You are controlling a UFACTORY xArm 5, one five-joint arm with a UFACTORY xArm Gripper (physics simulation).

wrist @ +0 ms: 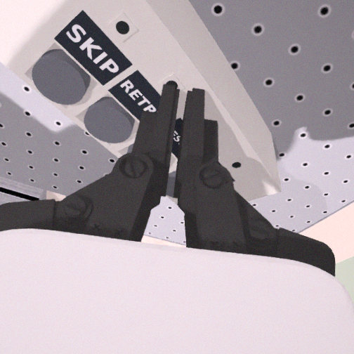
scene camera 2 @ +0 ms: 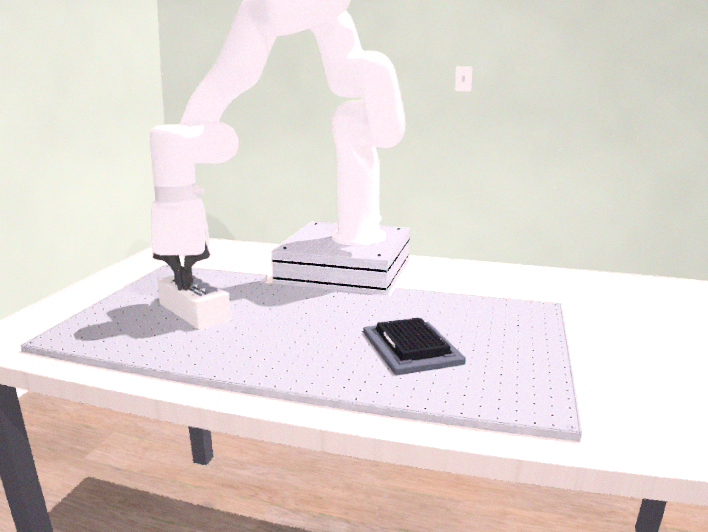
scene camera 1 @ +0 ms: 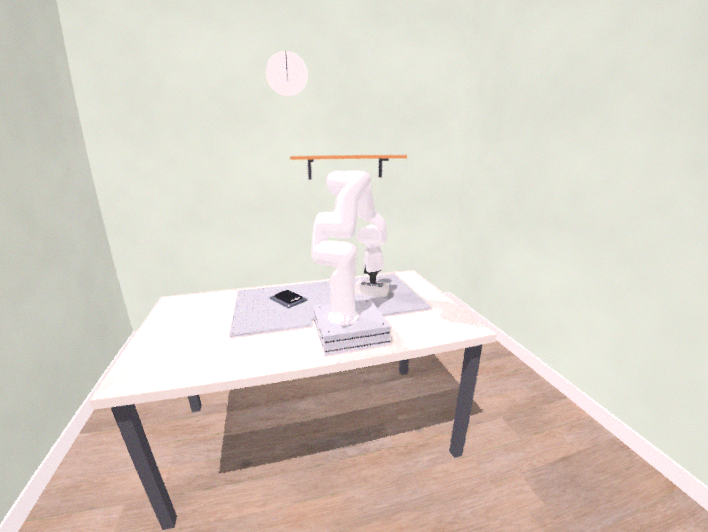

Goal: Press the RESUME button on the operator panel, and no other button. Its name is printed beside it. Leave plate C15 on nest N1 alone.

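Frame: origin at the arm's base, x left, y back, z up, level; centimetres.
Seen in the pictures: gripper, fingertip midpoint: (scene camera 2: pixel 184 288) (scene camera 1: pixel 372 282); arm's base, link origin: (scene camera 2: pixel 358 237) (scene camera 1: pixel 343 317).
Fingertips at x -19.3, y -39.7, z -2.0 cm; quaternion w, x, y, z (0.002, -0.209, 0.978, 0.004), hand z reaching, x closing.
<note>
Pixels of each thing's top centre, then the offset from my fingertips to it. Level surfaces: height alone.
- operator panel, top centre: (scene camera 2: pixel 191 284) (scene camera 1: pixel 372 283) dx +0.5, dy +1.4, dz +0.3 cm
- black plate, top centre: (scene camera 2: pixel 412 334) (scene camera 1: pixel 288 295) dx +44.4, dy +3.8, dz -2.7 cm
- grey nest, top centre: (scene camera 2: pixel 412 339) (scene camera 1: pixel 288 296) dx +44.4, dy +3.8, dz -3.7 cm
- perforated board, surface height: dz -5.3 cm
- white table, surface height: dz -6.6 cm
The operator panel (scene camera 1: pixel 374 290) (scene camera 2: pixel 211 309) (wrist: pixel 240 137) is a pale box with round grey buttons and dark labels. In the wrist view the SKIP button (wrist: pixel 61 76) and the button beside the partly covered "RETR" label (wrist: pixel 136 95) show. A label piece reading "ES" (wrist: pixel 176 137) shows between the fingers; the rest of it and its button are mostly hidden. My gripper (scene camera 1: pixel 373 280) (scene camera 2: pixel 183 286) (wrist: pixel 179 112) is shut and empty, pointing down at the panel top; contact cannot be told. The black plate (scene camera 1: pixel 287 296) (scene camera 2: pixel 414 337) sits on the grey nest (scene camera 1: pixel 290 304) (scene camera 2: pixel 429 364), away from the gripper.
The panel and nest stand on a perforated board (scene camera 1: pixel 257 320) (scene camera 2: pixel 320 366) on the white table (scene camera 1: pixel 171 354) (scene camera 2: pixel 635 366). The arm's layered base block (scene camera 1: pixel 354 337) (scene camera 2: pixel 331 274) stands at the board's edge. An orange shelf (scene camera 1: pixel 347 156) is on the wall.
</note>
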